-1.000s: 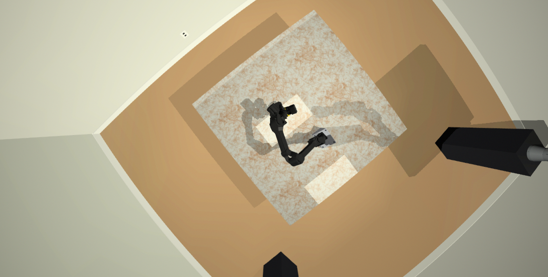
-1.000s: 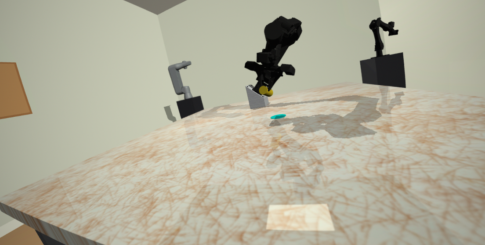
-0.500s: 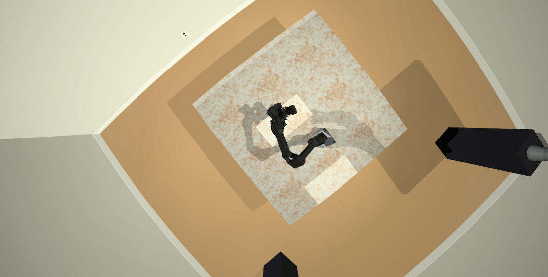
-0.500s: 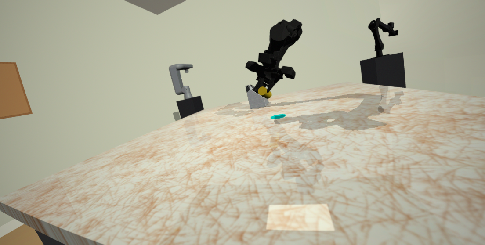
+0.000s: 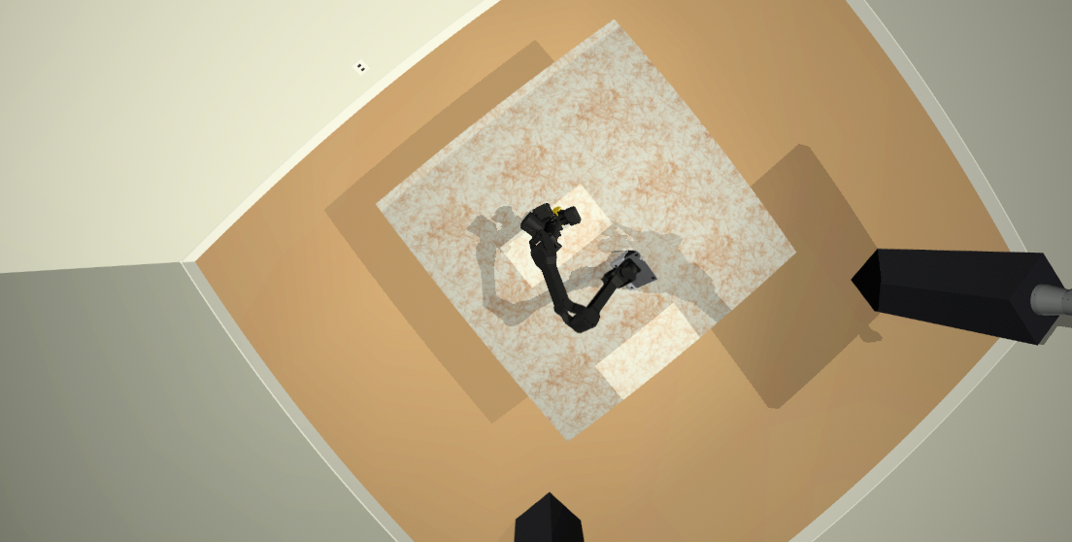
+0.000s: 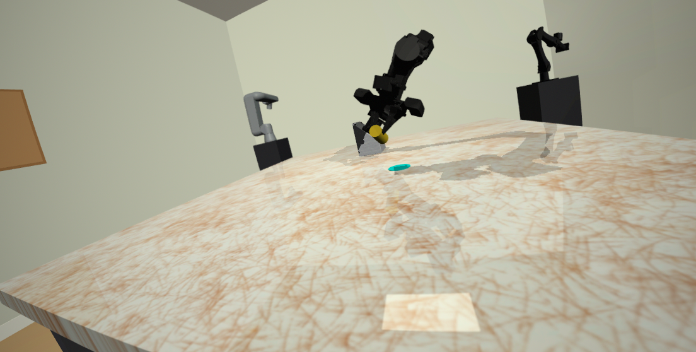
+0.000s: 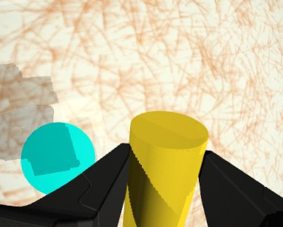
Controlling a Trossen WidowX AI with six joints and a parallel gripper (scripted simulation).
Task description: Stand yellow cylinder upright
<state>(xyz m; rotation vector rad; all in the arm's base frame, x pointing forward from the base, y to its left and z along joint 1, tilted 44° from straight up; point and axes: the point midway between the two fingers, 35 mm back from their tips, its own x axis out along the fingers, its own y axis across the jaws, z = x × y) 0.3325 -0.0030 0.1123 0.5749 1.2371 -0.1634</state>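
The cyan circle lies 11 cm below my gripper tip and 4 cm to the left of it. Round my gripper tip: yellow tall cylinder: 2 cm behind, 1 cm below.
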